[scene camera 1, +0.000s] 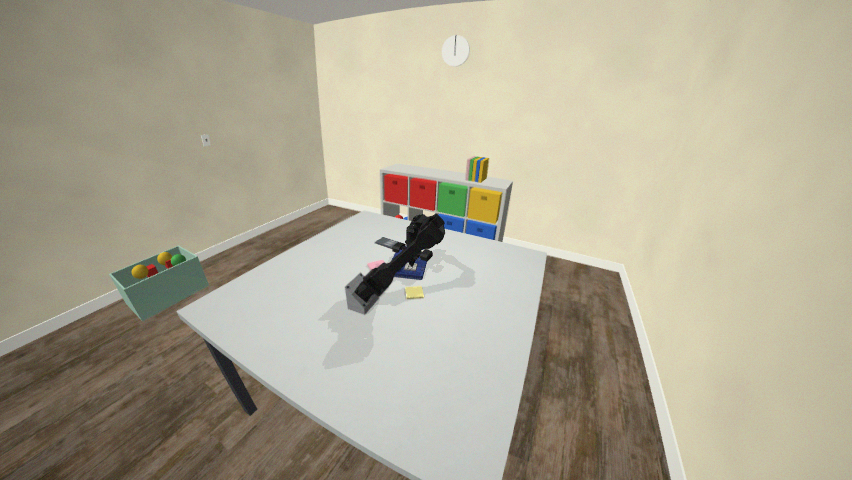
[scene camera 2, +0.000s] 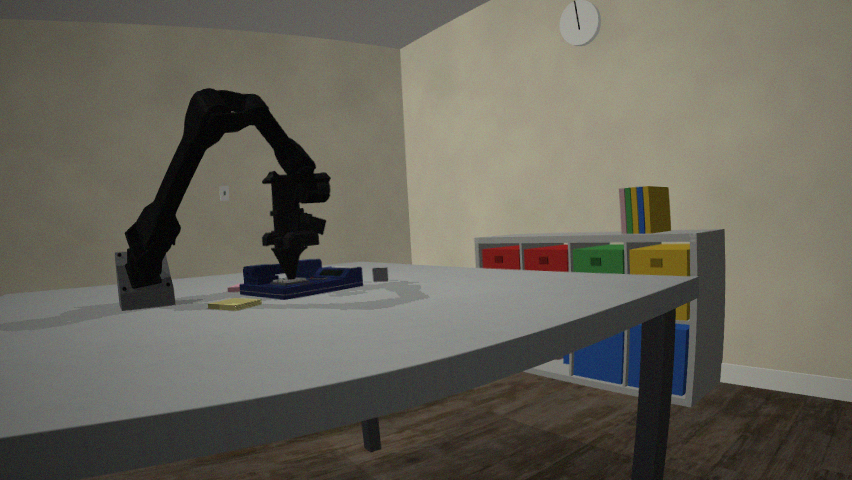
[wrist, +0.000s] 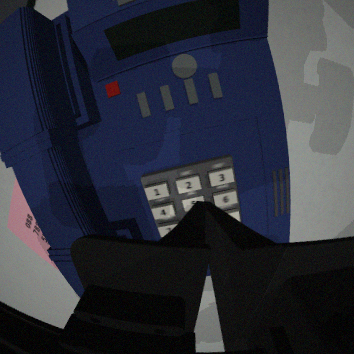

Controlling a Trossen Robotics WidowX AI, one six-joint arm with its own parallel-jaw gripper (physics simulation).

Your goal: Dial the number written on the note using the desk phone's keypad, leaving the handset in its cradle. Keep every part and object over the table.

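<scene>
The blue desk phone lies on the table, its handset in the cradle on the left in the wrist view. My gripper is shut and empty, pointing down at the keypad. In the wrist view its tips cover the lower part of key 5 and hide the key below it. Keys 1, 2, 3, 4 and 6 show. Whether the tips touch a key, I cannot tell. The pink note lies beside the handset, its writing partly hidden.
A yellow pad lies near the phone's front edge. A dark flat object lies behind the note. A small grey block stands beyond the phone. The arm's base stands on the table.
</scene>
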